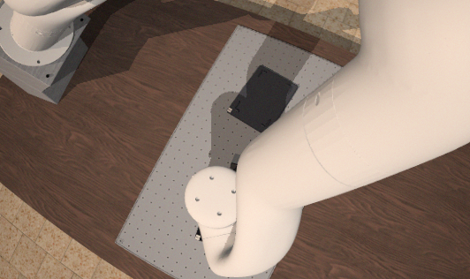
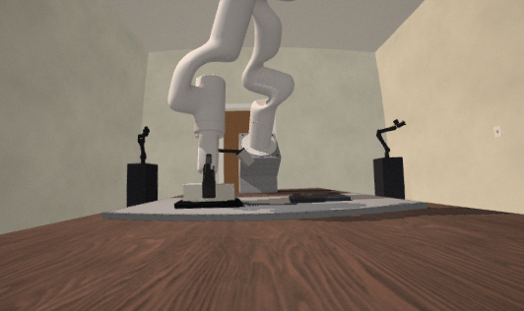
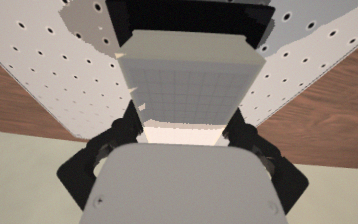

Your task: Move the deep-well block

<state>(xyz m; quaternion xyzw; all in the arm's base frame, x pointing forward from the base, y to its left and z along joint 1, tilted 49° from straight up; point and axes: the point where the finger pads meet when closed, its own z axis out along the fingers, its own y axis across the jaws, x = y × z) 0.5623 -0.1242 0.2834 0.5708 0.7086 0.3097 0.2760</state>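
My hand is right at the cream 96-well deep-well block. Also, from my hand: plate nest N1 (29 cm to the left, 9 cm behind, 3 cm below); then black plate nest N2 (3 cm below).
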